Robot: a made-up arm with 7 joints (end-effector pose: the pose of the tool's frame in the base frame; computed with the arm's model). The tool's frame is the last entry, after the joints. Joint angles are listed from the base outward.
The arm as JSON. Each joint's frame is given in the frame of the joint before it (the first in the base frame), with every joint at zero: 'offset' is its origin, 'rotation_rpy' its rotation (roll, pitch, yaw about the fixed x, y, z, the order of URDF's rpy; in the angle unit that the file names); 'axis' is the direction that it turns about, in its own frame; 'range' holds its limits. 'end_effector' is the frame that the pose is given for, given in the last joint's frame.
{
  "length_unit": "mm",
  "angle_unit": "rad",
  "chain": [
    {
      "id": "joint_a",
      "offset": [
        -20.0,
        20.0,
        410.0
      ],
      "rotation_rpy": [
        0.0,
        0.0,
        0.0
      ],
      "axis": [
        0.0,
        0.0,
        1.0
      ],
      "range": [
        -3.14,
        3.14
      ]
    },
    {
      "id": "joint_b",
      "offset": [
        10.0,
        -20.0,
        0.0
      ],
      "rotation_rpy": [
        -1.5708,
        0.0,
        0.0
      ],
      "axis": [
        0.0,
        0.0,
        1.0
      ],
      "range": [
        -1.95,
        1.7
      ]
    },
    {
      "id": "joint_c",
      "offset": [
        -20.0,
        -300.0,
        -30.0
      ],
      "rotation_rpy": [
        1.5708,
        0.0,
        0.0
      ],
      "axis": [
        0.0,
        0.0,
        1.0
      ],
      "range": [
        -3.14,
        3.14
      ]
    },
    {
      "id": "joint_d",
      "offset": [
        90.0,
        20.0,
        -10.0
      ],
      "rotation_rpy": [
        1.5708,
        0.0,
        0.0
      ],
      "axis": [
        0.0,
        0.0,
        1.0
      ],
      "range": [
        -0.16,
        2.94
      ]
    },
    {
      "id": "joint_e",
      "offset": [
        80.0,
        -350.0,
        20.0
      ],
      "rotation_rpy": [
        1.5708,
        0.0,
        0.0
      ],
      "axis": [
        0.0,
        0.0,
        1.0
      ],
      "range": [
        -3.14,
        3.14
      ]
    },
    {
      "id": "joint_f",
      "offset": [
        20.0,
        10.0,
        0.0
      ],
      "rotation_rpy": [
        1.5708,
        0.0,
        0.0
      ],
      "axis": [
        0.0,
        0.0,
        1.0
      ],
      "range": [
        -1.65,
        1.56
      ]
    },
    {
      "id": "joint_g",
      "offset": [
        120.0,
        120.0,
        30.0
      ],
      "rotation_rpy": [
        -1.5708,
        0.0,
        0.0
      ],
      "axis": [
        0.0,
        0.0,
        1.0
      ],
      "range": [
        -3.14,
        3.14
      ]
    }
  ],
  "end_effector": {
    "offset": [
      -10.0,
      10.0,
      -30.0
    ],
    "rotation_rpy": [
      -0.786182,
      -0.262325,
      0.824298
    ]
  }
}
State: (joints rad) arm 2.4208 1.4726 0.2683 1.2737 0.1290 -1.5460 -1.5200
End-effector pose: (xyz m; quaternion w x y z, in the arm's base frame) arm -0.3847 0.2866 0.1236 0.3047 -0.3085 -0.6473 -0.6268
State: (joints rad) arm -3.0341 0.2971 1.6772 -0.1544 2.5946 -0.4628 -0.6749
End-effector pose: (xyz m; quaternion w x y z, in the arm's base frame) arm -0.0856 0.0796 0.3175 0.1393 0.4056 0.7638 0.4823
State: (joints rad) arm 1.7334 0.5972 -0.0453 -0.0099 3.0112 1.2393 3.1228
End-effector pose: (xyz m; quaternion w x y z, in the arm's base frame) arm 0.0595 0.0644 0.1381 0.0944 0.8685 0.4664 0.1388
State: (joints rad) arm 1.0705 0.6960 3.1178 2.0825 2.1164 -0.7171 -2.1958
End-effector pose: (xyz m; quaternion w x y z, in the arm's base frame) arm -0.1276 0.0777 1.0094 0.4350 -0.3496 -0.6926 0.4569
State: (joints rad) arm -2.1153 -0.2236 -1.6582 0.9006 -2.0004 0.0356 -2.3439
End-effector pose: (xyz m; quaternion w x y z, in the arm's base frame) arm -0.4847 0.2131 0.4383 0.1719 0.8174 0.0640 -0.5461
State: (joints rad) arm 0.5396 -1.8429 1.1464 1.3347 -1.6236 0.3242 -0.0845
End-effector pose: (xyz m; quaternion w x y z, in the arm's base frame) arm -0.4998 0.3184 0.4644 0.2262 -0.2743 -0.1420 0.9238
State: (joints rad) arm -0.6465 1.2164 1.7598 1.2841 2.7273 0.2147 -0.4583
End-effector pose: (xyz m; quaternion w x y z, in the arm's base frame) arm 0.3608 0.3314 0.5222 0.4218 -0.0602 0.2626 0.8657
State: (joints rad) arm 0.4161 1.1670 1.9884 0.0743 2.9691 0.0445 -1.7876
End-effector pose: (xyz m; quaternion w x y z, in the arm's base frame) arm -0.1564 -0.0185 0.3565 0.3679 0.6335 0.3693 -0.5718
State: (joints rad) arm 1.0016 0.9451 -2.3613 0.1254 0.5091 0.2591 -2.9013
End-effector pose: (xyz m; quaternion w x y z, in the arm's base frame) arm 0.0533 -0.3658 0.5596 0.6269 0.6924 0.1930 -0.3005
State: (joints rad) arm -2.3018 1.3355 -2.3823 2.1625 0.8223 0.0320 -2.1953
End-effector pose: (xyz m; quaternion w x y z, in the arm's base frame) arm -0.5913 -0.2889 0.9052 0.3173 0.1141 0.1630 -0.9272
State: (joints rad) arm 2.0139 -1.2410 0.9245 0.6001 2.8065 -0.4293 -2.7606
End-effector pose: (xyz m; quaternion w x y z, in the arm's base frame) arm -0.1576 0.1024 0.5670 0.2924 -0.5725 -0.5474 -0.5359
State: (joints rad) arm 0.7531 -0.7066 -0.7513 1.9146 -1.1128 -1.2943 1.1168
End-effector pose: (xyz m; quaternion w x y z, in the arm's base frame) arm 0.0282 -0.1572 0.9759 0.4371 -0.3679 -0.0641 -0.8182
